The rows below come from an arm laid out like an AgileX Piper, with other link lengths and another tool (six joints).
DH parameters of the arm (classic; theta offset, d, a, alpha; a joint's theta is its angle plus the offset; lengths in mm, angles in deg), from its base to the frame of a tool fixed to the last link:
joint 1: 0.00 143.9 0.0 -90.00
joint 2: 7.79 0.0 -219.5 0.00
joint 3: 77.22 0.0 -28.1 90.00
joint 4: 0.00 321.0 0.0 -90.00
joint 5: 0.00 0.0 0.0 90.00
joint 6: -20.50 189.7 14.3 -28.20
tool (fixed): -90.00 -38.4 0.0 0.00
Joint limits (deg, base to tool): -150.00..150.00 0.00..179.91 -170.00..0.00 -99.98..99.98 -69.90..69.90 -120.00..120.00
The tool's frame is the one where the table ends.
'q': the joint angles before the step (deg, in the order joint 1, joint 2, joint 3, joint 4, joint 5, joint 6). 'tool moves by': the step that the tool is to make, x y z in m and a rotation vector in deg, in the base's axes. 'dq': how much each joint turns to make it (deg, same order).
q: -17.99, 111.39, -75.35, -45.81, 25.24, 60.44
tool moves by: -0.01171, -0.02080, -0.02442, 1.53, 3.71, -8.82
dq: -1.77, 5.70, -4.24, -0.26, 5.99, 4.75
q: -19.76, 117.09, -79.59, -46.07, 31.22, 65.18
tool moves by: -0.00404, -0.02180, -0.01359, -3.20, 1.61, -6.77
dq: -0.97, 5.58, -4.55, -7.18, 4.79, 8.82
